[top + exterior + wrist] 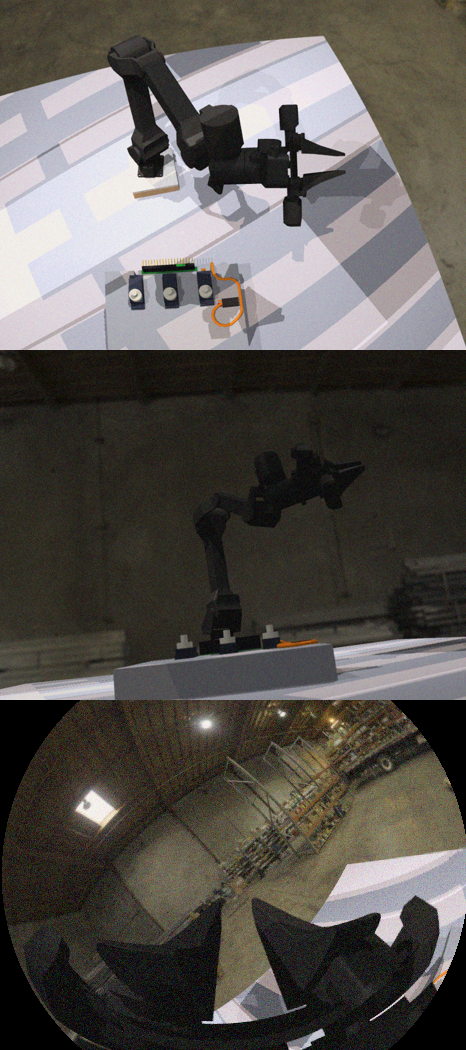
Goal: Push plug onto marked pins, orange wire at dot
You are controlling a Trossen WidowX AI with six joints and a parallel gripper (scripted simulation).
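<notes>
Now: the green band 4 cm ahead of my gripper tip, 28 cm to the right of it and 31 cm below it. From my gripper tip the other things lie so: black pin header 4 cm ahead, 31 cm to the right, 33 cm below; then grey holder 20 cm ahead, 30 cm to the right, 36 cm below.
</notes>
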